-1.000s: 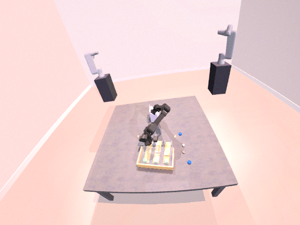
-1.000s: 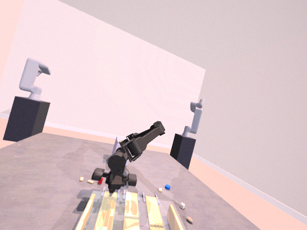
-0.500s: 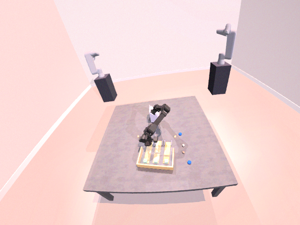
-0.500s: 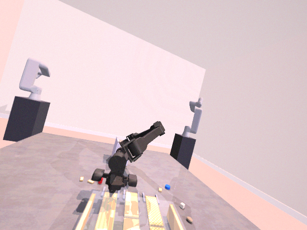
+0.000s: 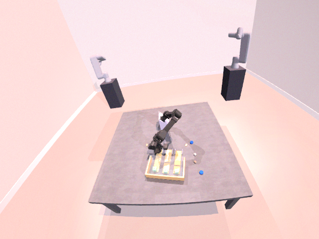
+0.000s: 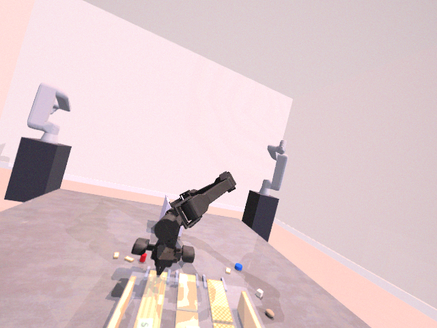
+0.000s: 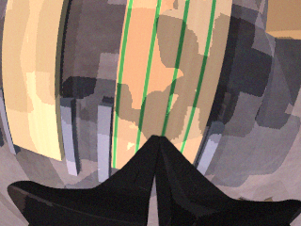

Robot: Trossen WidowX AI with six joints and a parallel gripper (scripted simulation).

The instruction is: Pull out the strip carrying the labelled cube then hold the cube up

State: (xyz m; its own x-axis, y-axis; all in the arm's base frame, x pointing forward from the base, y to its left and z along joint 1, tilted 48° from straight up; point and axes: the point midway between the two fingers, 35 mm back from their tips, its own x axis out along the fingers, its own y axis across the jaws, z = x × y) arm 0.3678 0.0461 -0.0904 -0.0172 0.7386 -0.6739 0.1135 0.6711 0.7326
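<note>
My gripper tip is 90 mm past the red piece, 50 mm to the left of it and 10 mm below it.
</note>
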